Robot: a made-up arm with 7 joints. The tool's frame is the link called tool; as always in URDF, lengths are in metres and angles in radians. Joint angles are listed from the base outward.
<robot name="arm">
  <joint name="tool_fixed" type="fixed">
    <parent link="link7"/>
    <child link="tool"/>
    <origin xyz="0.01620 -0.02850 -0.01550" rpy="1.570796 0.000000 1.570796"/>
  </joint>
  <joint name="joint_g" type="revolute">
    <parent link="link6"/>
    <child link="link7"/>
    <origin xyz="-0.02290 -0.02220 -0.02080" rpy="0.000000 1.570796 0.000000"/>
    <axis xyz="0 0 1"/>
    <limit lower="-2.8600" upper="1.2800"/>
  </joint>
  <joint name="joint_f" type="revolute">
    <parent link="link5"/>
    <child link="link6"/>
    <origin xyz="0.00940 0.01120 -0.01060" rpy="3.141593 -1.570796 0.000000"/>
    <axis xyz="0 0 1"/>
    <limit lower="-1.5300" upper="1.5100"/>
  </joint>
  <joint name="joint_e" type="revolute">
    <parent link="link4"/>
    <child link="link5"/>
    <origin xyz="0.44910 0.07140 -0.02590" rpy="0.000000 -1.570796 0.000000"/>
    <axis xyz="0 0 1"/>
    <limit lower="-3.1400" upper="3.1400"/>
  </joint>
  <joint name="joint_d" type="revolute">
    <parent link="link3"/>
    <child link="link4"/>
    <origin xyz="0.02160 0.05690 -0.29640" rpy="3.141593 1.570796 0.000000"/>
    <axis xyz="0 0 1"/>
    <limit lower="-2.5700" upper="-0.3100"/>
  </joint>
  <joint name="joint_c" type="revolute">
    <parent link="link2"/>
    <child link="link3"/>
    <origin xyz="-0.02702 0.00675 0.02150" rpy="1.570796 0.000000 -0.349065"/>
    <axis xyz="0 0 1"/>
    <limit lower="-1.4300" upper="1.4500"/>
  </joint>
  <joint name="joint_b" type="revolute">
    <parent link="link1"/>
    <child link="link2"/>
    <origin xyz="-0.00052 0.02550 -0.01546" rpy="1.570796 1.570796 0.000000"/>
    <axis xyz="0 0 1"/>
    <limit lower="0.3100" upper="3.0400"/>
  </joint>
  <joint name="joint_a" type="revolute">
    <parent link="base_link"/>
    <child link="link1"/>
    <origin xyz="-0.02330 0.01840 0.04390" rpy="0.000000 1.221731 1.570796"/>
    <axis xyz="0 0 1"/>
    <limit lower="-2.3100" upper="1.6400"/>
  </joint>
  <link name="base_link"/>
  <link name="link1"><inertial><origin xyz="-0.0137 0.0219 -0.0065"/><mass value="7.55"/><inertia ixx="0.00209" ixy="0" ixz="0" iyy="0.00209" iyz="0" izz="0.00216"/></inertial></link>
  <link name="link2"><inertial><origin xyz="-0.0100 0.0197 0.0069"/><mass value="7.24"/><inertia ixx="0.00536" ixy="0" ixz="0" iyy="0.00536" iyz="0" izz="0.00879"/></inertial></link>
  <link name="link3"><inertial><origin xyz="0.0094 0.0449 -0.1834"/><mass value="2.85"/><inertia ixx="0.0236" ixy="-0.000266" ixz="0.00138" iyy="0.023" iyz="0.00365" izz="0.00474"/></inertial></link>
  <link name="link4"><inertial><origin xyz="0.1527 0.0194 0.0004"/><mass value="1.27"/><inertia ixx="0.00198" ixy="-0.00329" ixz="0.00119" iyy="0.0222" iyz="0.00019" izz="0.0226"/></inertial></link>
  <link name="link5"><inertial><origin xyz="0.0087 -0.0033 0.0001"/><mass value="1.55"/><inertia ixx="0.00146" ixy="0" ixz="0" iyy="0.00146" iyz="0" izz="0.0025"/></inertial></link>
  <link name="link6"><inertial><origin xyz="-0.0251 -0.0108 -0.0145"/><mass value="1.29"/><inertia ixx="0.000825" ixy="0" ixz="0" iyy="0.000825" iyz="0" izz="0.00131"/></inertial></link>
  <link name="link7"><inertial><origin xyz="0.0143 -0.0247 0.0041"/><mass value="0.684"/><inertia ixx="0.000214" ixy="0" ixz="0" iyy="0.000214" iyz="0" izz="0.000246"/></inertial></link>
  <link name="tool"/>
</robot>
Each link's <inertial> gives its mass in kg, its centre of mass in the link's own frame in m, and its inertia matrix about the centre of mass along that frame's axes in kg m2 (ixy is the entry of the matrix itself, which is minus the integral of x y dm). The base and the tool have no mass. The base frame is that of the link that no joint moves.
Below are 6 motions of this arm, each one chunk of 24 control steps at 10 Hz.
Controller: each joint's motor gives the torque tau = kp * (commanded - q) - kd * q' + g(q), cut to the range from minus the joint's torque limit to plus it. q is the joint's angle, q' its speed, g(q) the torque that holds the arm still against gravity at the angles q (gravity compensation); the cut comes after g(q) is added. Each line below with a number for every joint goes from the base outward.
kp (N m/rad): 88 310 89 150 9.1 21 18
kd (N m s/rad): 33 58 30 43 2.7 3.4 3.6
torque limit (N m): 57 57 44 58 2 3 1.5
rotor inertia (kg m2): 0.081 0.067 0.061 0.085 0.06 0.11 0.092
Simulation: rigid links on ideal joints. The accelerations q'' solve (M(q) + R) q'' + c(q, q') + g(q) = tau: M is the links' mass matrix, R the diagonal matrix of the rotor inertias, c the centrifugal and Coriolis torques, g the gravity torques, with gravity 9.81 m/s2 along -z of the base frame. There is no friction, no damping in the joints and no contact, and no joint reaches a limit. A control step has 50 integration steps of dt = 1/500 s. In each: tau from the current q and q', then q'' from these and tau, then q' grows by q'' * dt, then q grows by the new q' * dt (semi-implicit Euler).
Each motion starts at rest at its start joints. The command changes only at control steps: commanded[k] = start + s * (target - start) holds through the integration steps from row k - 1 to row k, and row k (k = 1, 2, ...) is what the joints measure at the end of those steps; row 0 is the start. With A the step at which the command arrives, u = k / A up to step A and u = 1 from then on. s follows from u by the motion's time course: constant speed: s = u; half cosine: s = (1 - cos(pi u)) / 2; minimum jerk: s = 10 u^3 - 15 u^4 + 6 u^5; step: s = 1 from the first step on.
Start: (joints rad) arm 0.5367 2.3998 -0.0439 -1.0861 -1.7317 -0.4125 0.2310
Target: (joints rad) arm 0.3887 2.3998 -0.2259 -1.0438 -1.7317 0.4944 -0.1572
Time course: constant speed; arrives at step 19
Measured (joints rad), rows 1 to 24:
1: 0.5352 2.3998 -0.0463 -1.0857 -1.7317 -0.3943 0.2240
2: 0.5321 2.3998 -0.0506 -1.0847 -1.7318 -0.3601 0.2112
3: 0.5279 2.3998 -0.0563 -1.0833 -1.7318 -0.3182 0.1950
4: 0.5227 2.3998 -0.0629 -1.0816 -1.7318 -0.2730 0.1769
5: 0.5169 2.3998 -0.0703 -1.0797 -1.7318 -0.2264 0.1578
6: 0.5106 2.3998 -0.0783 -1.0777 -1.7318 -0.1791 0.1381
7: 0.5040 2.3998 -0.0867 -1.0756 -1.7318 -0.1316 0.1181
8: 0.4970 2.3998 -0.0954 -1.0734 -1.7318 -0.0839 0.0979
9: 0.4899 2.3998 -0.1043 -1.0713 -1.7318 -0.0362 0.0776
10: 0.4826 2.3998 -0.1134 -1.0690 -1.7318 0.0115 0.0572
11: 0.4752 2.3998 -0.1226 -1.0668 -1.7317 0.0592 0.0368
12: 0.4676 2.3998 -0.1319 -1.0646 -1.7317 0.1069 0.0164
13: 0.4601 2.3998 -0.1413 -1.0624 -1.7317 0.1547 -0.0040
14: 0.4524 2.3998 -0.1508 -1.0602 -1.7317 0.2024 -0.0244
15: 0.4448 2.3998 -0.1602 -1.0579 -1.7317 0.2501 -0.0448
16: 0.4371 2.3998 -0.1697 -1.0557 -1.7317 0.2979 -0.0653
17: 0.4293 2.3998 -0.1793 -1.0535 -1.7317 0.3456 -0.0857
18: 0.4216 2.3998 -0.1888 -1.0512 -1.7317 0.3933 -0.1061
19: 0.4138 2.3998 -0.1983 -1.0490 -1.7317 0.4411 -0.1265
20: 0.4077 2.3998 -0.2056 -1.0472 -1.7315 0.4706 -0.1400
21: 0.4030 2.3998 -0.2109 -1.0459 -1.7314 0.4842 -0.1476
22: 0.3995 2.3998 -0.2149 -1.0451 -1.7314 0.4901 -0.1518
23: 0.3969 2.3998 -0.2178 -1.0446 -1.7314 0.4926 -0.1542
24: 0.3949 2.3998 -0.2199 -1.0443 -1.7314 0.4936 -0.1555

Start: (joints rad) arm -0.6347 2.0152 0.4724 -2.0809 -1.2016 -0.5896 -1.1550
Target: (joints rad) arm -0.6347 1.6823 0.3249 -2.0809 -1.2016 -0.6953 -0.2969
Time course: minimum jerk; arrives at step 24
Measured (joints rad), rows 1 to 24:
1: -0.6347 2.0151 0.4724 -2.0809 -1.2016 -0.5896 -1.1548
2: -0.6348 2.0145 0.4723 -2.0809 -1.2016 -0.5898 -1.1534
3: -0.6349 2.0126 0.4719 -2.0810 -1.2017 -0.5904 -1.1490
4: -0.6351 2.0089 0.4710 -2.0811 -1.2017 -0.5916 -1.1399
5: -0.6354 2.0027 0.4693 -2.0811 -1.2018 -0.5937 -1.1247
6: -0.6357 1.9937 0.4666 -2.0812 -1.2018 -0.5967 -1.1024
7: -0.6359 1.9816 0.4629 -2.0812 -1.2018 -0.6006 -1.0723
8: -0.6362 1.9666 0.4579 -2.0812 -1.2019 -0.6056 -1.0344
9: -0.6363 1.9488 0.4518 -2.0812 -1.2019 -0.6115 -0.9892
10: -0.6364 1.9285 0.4444 -2.0811 -1.2019 -0.6182 -0.9375
11: -0.6365 1.9061 0.4361 -2.0810 -1.2018 -0.6255 -0.8803
12: -0.6364 1.8822 0.4268 -2.0808 -1.2018 -0.6333 -0.8191
13: -0.6362 1.8575 0.4169 -2.0807 -1.2017 -0.6414 -0.7554
14: -0.6360 1.8325 0.4065 -2.0806 -1.2017 -0.6495 -0.6910
15: -0.6356 1.8080 0.3959 -2.0805 -1.2016 -0.6573 -0.6276
16: -0.6352 1.7847 0.3855 -2.0804 -1.2015 -0.6648 -0.5669
17: -0.6348 1.7630 0.3754 -2.0803 -1.2014 -0.6717 -0.5105
18: -0.6344 1.7436 0.3659 -2.0802 -1.2014 -0.6779 -0.4597
19: -0.6339 1.7268 0.3573 -2.0802 -1.2013 -0.6831 -0.4157
20: -0.6335 1.7130 0.3497 -2.0802 -1.2012 -0.6874 -0.3792
21: -0.6332 1.7023 0.3433 -2.0802 -1.2012 -0.6906 -0.3506
22: -0.6329 1.6945 0.3381 -2.0803 -1.2012 -0.6928 -0.3298
23: -0.6328 1.6894 0.3342 -2.0803 -1.2012 -0.6942 -0.3158
24: -0.6327 1.6863 0.3313 -2.0804 -1.2012 -0.6949 -0.3075

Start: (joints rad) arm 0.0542 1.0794 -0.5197 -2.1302 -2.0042 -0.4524 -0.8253
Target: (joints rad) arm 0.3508 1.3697 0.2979 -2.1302 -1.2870 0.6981 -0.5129
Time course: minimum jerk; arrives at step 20
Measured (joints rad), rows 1 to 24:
1: 0.0543 1.0795 -0.5195 -2.1302 -2.0040 -0.4519 -0.8252
2: 0.0550 1.0804 -0.5181 -2.1303 -2.0026 -0.4483 -0.8243
3: 0.0570 1.0831 -0.5137 -2.1305 -1.9982 -0.4374 -0.8217
4: 0.0608 1.0883 -0.5042 -2.1307 -1.9890 -0.4155 -0.8164
5: 0.0671 1.0968 -0.4879 -2.1309 -1.9733 -0.3796 -0.8077
6: 0.0763 1.1090 -0.4635 -2.1310 -1.9500 -0.3286 -0.7950
7: 0.0883 1.1248 -0.4303 -2.1310 -1.9185 -0.2624 -0.7784
8: 0.1033 1.1440 -0.3882 -2.1308 -1.8790 -0.1825 -0.7581
9: 0.1210 1.1661 -0.3378 -2.1305 -1.8321 -0.0912 -0.7346
10: 0.1410 1.1903 -0.2805 -2.1301 -1.7791 0.0082 -0.7087
11: 0.1626 1.2158 -0.2179 -2.1296 -1.7216 0.1121 -0.6814
12: 0.1851 1.2416 -0.1520 -2.1291 -1.6618 0.2164 -0.6536
13: 0.2079 1.2666 -0.0853 -2.1287 -1.6017 0.3169 -0.6265
14: 0.2300 1.2900 -0.0202 -2.1283 -1.5437 0.4099 -0.6010
15: 0.2507 1.3108 0.0412 -2.1281 -1.4898 0.4920 -0.5782
16: 0.2695 1.3286 0.0967 -2.1280 -1.4419 0.5605 -0.5588
17: 0.2857 1.3427 0.1447 -2.1281 -1.4014 0.6139 -0.5431
18: 0.2993 1.3532 0.1843 -2.1283 -1.3688 0.6519 -0.5315
19: 0.3101 1.3602 0.2152 -2.1286 -1.3443 0.6756 -0.5237
20: 0.3186 1.3643 0.2381 -2.1288 -1.3268 0.6881 -0.5189
21: 0.3253 1.3667 0.2547 -2.1291 -1.3146 0.6939 -0.5163
22: 0.3308 1.3681 0.2666 -2.1293 -1.3062 0.6964 -0.5148
23: 0.3351 1.3688 0.2752 -2.1295 -1.3003 0.6974 -0.5140
24: 0.3386 1.3692 0.2814 -2.1297 -1.2962 0.6978 -0.5135

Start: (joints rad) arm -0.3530 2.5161 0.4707 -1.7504 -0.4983 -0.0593 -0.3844
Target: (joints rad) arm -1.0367 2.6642 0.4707 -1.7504 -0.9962 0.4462 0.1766
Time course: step
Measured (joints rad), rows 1 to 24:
1: -0.4586 2.5705 0.4266 -1.7591 -0.5884 0.0432 -0.2915
2: -0.5889 2.6100 0.4354 -1.7565 -0.7097 0.2404 -0.1016
3: -0.7049 2.6345 0.4543 -1.7510 -0.7995 0.3550 0.0204
4: -0.7959 2.6488 0.4697 -1.7472 -0.8625 0.4082 0.0887
5: -0.8635 2.6566 0.4790 -1.7454 -0.9058 0.4314 0.1269
6: -0.9124 2.6607 0.4834 -1.7449 -0.9351 0.4411 0.1483
7: -0.9474 2.6627 0.4846 -1.7451 -0.9549 0.4450 0.1605
8: -0.9723 2.6637 0.4840 -1.7457 -0.9683 0.4464 0.1673
9: -0.9902 2.6641 0.4825 -1.7464 -0.9773 0.4468 0.1713
10: -1.0029 2.6643 0.4808 -1.7471 -0.9834 0.4468 0.1735
11: -1.0121 2.6643 0.4790 -1.7478 -0.9875 0.4467 0.1748
12: -1.0187 2.6643 0.4774 -1.7483 -0.9903 0.4466 0.1755
13: -1.0235 2.6643 0.4761 -1.7488 -0.9922 0.4465 0.1760
14: -1.0270 2.6643 0.4749 -1.7492 -0.9934 0.4464 0.1762
15: -1.0296 2.6642 0.4740 -1.7494 -0.9943 0.4464 0.1764
16: -1.0314 2.6642 0.4733 -1.7497 -0.9949 0.4463 0.1765
17: -1.0328 2.6642 0.4727 -1.7498 -0.9953 0.4463 0.1765
18: -1.0338 2.6642 0.4722 -1.7500 -0.9956 0.4463 0.1765
19: -1.0346 2.6642 0.4719 -1.7501 -0.9958 0.4462 0.1766
20: -1.0351 2.6642 0.4716 -1.7502 -0.9959 0.4462 0.1766
21: -1.0355 2.6642 0.4714 -1.7502 -0.9960 0.4462 0.1766
22: -1.0358 2.6642 0.4712 -1.7503 -0.9961 0.4462 0.1766
23: -1.0360 2.6642 0.4711 -1.7503 -0.9961 0.4462 0.1766
24: -1.0362 2.6642 0.4710 -1.7503 -0.9961 0.4462 0.1766

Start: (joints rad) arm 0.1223 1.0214 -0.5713 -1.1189 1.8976 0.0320 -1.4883
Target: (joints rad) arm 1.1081 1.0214 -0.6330 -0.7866 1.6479 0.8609 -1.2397
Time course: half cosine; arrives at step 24
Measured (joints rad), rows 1 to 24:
1: 0.1228 1.0214 -0.5712 -1.1187 1.8974 0.0333 -1.4879
2: 0.1252 1.0214 -0.5708 -1.1176 1.8967 0.0384 -1.4865
3: 0.1309 1.0214 -0.5703 -1.1150 1.8949 0.0490 -1.4836
4: 0.1413 1.0214 -0.5701 -1.1106 1.8917 0.0658 -1.4791
5: 0.1572 1.0215 -0.5703 -1.1041 1.8869 0.0888 -1.4727
6: 0.1792 1.0215 -0.5711 -1.0953 1.8804 0.1178 -1.4646
7: 0.2074 1.0215 -0.5724 -1.0842 1.8723 0.1524 -1.4548
8: 0.2416 1.0214 -0.5744 -1.0710 1.8625 0.1920 -1.4436
9: 0.2817 1.0214 -0.5770 -1.0558 1.8512 0.2360 -1.4309
10: 0.3271 1.0213 -0.5801 -1.0389 1.8386 0.2836 -1.4172
11: 0.3771 1.0212 -0.5837 -1.0205 1.8249 0.3339 -1.4026
12: 0.4311 1.0211 -0.5877 -1.0010 1.8102 0.3862 -1.3873
13: 0.4880 1.0209 -0.5920 -0.9806 1.7949 0.4395 -1.3716
14: 0.5471 1.0208 -0.5966 -0.9598 1.7792 0.4929 -1.3557
15: 0.6072 1.0207 -0.6012 -0.9388 1.7633 0.5456 -1.3401
16: 0.6675 1.0207 -0.6059 -0.9181 1.7476 0.5965 -1.3248
17: 0.7268 1.0206 -0.6105 -0.8980 1.7324 0.6449 -1.3102
18: 0.7842 1.0206 -0.6150 -0.8788 1.7178 0.6899 -1.2965
19: 0.8387 1.0206 -0.6191 -0.8608 1.7042 0.7307 -1.2840
20: 0.8893 1.0206 -0.6230 -0.8445 1.6918 0.7667 -1.2728
21: 0.9352 1.0207 -0.6265 -0.8299 1.6807 0.7972 -1.2632
22: 0.9756 1.0208 -0.6295 -0.8175 1.6713 0.8217 -1.2553
23: 1.0098 1.0209 -0.6320 -0.8074 1.6635 0.8398 -1.2493
24: 1.0373 1.0211 -0.6341 -0.7998 1.6576 0.8511 -1.2452

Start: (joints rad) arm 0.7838 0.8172 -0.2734 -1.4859 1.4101 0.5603 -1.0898
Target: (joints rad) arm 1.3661 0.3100 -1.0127 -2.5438 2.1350 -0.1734 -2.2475
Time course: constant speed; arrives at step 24
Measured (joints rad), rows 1 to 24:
1: 0.7888 0.8105 -0.2768 -1.4974 1.4155 0.5483 -1.1066
2: 0.7978 0.7972 -0.2882 -1.5191 1.4288 0.5262 -1.1371
3: 0.8105 0.7800 -0.3058 -1.5478 1.4479 0.4993 -1.1753
4: 0.8263 0.7606 -0.3279 -1.5813 1.4708 0.4703 -1.2179
5: 0.8444 0.7403 -0.3529 -1.6179 1.4961 0.4405 -1.2629
6: 0.8642 0.7194 -0.3800 -1.6568 1.5230 0.4103 -1.3093
7: 0.8853 0.6984 -0.4083 -1.6972 1.5510 0.3800 -1.3565
8: 0.9073 0.6772 -0.4376 -1.7387 1.5797 0.3496 -1.4042
9: 0.9299 0.6560 -0.4674 -1.7810 1.6089 0.3191 -1.4520
10: 0.9530 0.6349 -0.4977 -1.8238 1.6384 0.2886 -1.5001
11: 0.9765 0.6137 -0.5281 -1.8669 1.6681 0.2581 -1.5482
12: 1.0001 0.5926 -0.5588 -1.9104 1.6980 0.2276 -1.5963
13: 1.0239 0.5715 -0.5895 -1.9540 1.7280 0.1971 -1.6445
14: 1.0478 0.5504 -0.6204 -1.9978 1.7581 0.1666 -1.6927
15: 1.0717 0.5293 -0.6512 -2.0417 1.7882 0.1361 -1.7409
16: 1.0957 0.5081 -0.6820 -2.0856 1.8184 0.1056 -1.7891
17: 1.1197 0.4870 -0.7129 -2.1296 1.8485 0.0750 -1.8373
18: 1.1437 0.4659 -0.7437 -2.1737 1.8788 0.0445 -1.8856
19: 1.1677 0.4448 -0.7745 -2.2178 1.9090 0.0139 -1.9338
20: 1.1917 0.4237 -0.8053 -2.2619 1.9392 -0.0166 -1.9820
21: 1.2157 0.4026 -0.8361 -2.3060 1.9695 -0.0472 -2.0302
22: 1.2397 0.3815 -0.8668 -2.3502 1.9997 -0.0777 -2.0785
23: 1.2637 0.3604 -0.8976 -2.3943 2.0299 -0.1083 -2.1267
24: 1.2878 0.3392 -0.9283 -2.4385 2.0602 -0.1389 -2.1749

